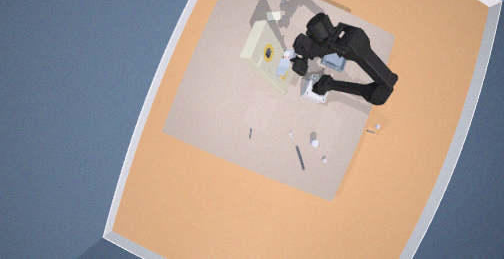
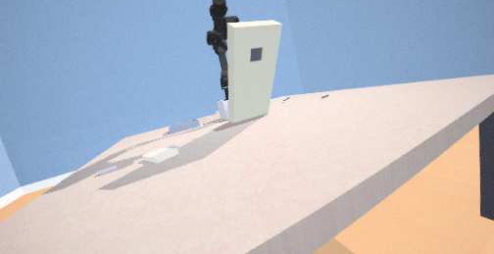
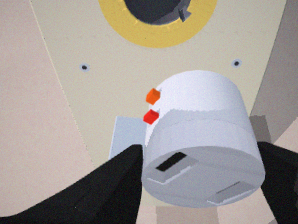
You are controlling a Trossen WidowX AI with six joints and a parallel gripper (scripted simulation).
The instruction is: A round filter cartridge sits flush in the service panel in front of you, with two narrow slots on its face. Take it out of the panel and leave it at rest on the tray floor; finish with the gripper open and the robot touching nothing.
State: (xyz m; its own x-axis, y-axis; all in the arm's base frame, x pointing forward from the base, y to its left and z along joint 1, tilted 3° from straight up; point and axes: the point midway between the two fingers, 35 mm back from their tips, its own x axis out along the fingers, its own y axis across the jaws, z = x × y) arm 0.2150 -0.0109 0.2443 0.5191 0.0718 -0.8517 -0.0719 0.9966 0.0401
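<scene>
The grey tray is 290 mm to the right of my gripper tip, 290 mm below it and 280 mm behind it. Round my gripper tip: white block: 350 mm to the right, 300 mm below, 220 mm ahead; then white round filter cartridge: right at my gripper tip.
</scene>
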